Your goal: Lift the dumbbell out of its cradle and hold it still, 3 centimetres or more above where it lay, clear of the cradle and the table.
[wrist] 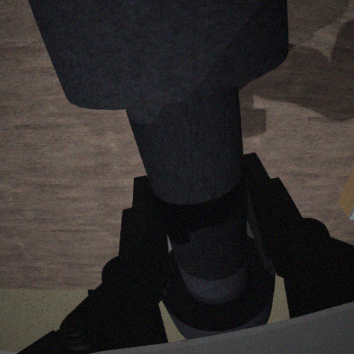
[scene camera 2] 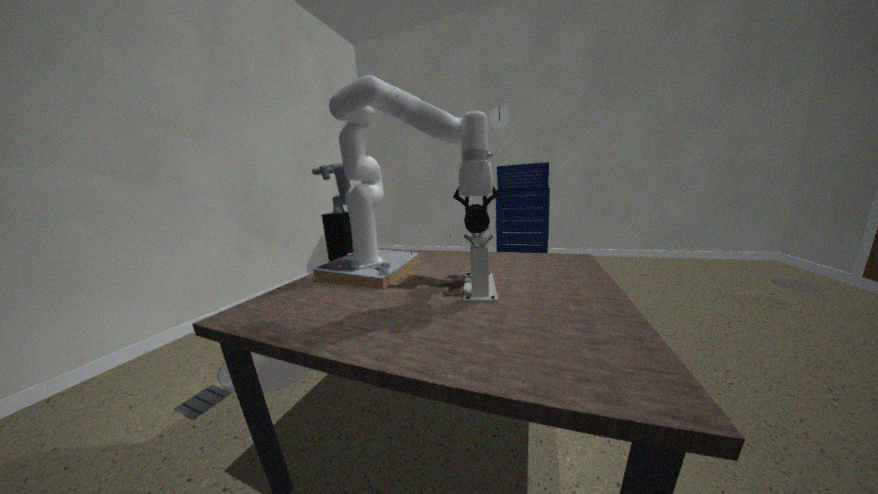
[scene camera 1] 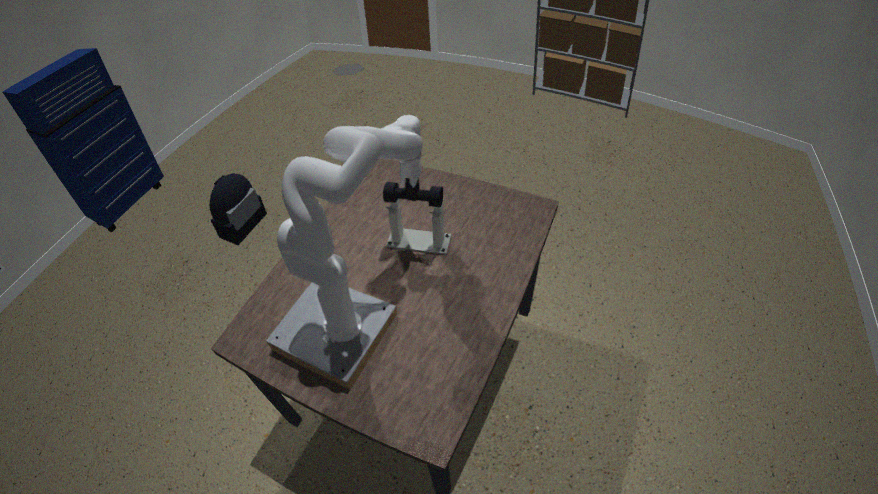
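Seen in the pictures: gripper, fingertip midpoint: [scene camera 1: 413,195]; arm's base at its link origin: [scene camera 2: 367,263] [scene camera 1: 342,325].
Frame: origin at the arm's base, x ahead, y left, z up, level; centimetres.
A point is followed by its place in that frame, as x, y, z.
Note:
The black dumbbell [scene camera 1: 422,195] {45.1, -9.6, 19.7} [scene camera 2: 476,219] {47.5, -15.2, 18.9} [wrist: 192,145] is off its cradle and roughly level. The pale cradle [scene camera 1: 437,228] {45.4, -14.2, 5.6} [scene camera 2: 479,270] {47.9, -14.9, 4.1} stands on the table [scene camera 1: 485,239] {55.7, -28.7, -5.0} [scene camera 2: 540,344] {63.4, -34.5, -4.9}, its two posts below the dumbbell's ends. In the scene camera 2 view, the forked post top shows under the round end weight, with a small gap. The exact height is hard to tell. My gripper [scene camera 1: 412,185] {45.9, -5.8, 17.8} [scene camera 2: 476,205] {45.9, -5.8, 17.8} [wrist: 199,189] points down and is shut on the middle of the handle, one finger on each side. In the wrist view the near weight hides part of the scene.
The arm's base plate [scene camera 1: 294,334] {-10.0, 13.1, 0.8} [scene camera 2: 399,264] {13.4, 2.3, -0.6} sits on the table, on the near side of the cradle in the scene camera 1 view. A blue tool cabinet [scene camera 1: 92,141] [scene camera 2: 523,208] and a shelf rack [scene camera 1: 588,96] stand away from the table.

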